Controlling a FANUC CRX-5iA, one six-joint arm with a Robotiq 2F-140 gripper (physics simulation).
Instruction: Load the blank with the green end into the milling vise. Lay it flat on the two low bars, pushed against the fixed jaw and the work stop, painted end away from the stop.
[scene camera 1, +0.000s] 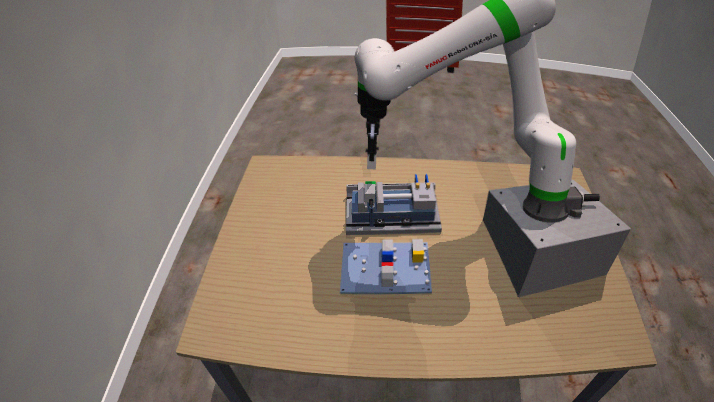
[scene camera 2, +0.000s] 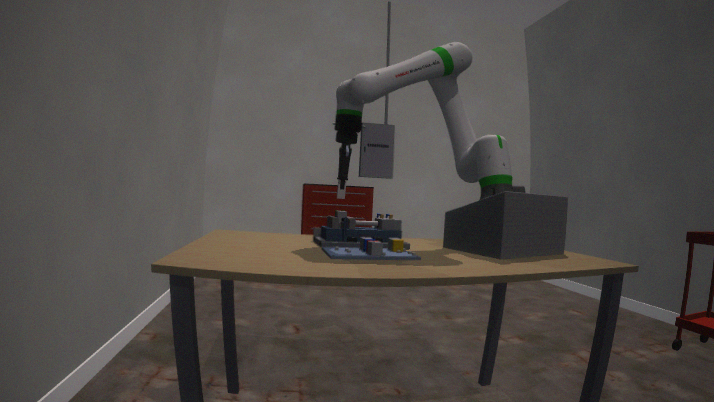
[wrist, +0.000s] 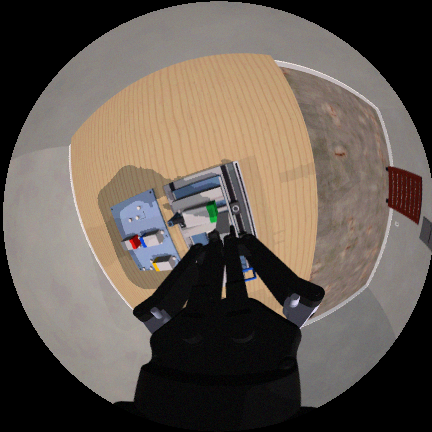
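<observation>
The blank with the green end (scene camera 1: 370, 192) (scene camera 2: 341, 215) (wrist: 196, 218) lies between the jaws of the milling vise (scene camera 1: 400, 216) (scene camera 2: 367, 233). Its green end (scene camera 1: 370, 182) (wrist: 212, 211) points away from the dark work stop (scene camera 1: 371, 206) (wrist: 175, 220). The fixed jaw (scene camera 1: 361, 198) (wrist: 192, 201) is at the blank's left in scene camera 1, the other jaw (scene camera 1: 380, 196) at its right. The low bars are hidden, and exact contact with jaw and stop cannot be told. My gripper (scene camera 1: 371, 164) (scene camera 2: 341, 192) (wrist: 224, 220) is shut and empty, above the vise and apart from the blank.
A blue plate (scene camera 1: 370, 287) (scene camera 2: 345, 256) (wrist: 122, 212) with pegs lies in front of the vise. It holds blanks with blue (scene camera 1: 387, 256), red (scene camera 1: 387, 274) and yellow (scene camera 1: 418, 256) ends. Blue-tipped fittings (scene camera 1: 421, 180) rise from the vise's right end. The arm's grey pedestal (scene camera 1: 560, 250) (scene camera 2: 505, 225) stands right.
</observation>
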